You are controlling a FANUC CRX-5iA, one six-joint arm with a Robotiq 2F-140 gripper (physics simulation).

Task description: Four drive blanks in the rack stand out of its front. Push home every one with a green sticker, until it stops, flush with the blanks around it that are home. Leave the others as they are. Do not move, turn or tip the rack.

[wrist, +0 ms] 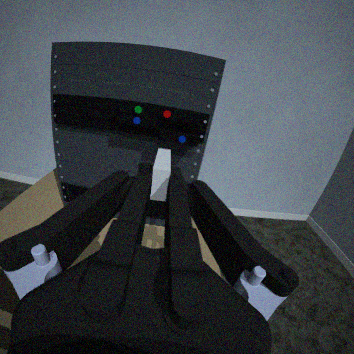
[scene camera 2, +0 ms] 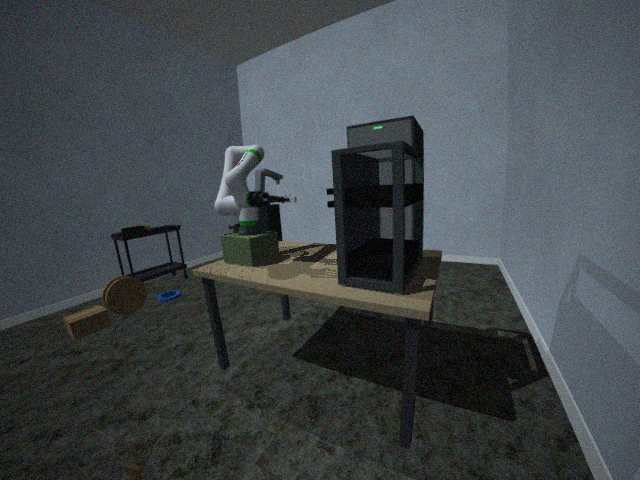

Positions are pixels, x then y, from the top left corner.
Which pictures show the dark rack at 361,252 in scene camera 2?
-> The wrist view and scene camera 2: all of them.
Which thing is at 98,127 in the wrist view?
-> A dark rack.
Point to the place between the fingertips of my gripper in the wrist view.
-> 162,159
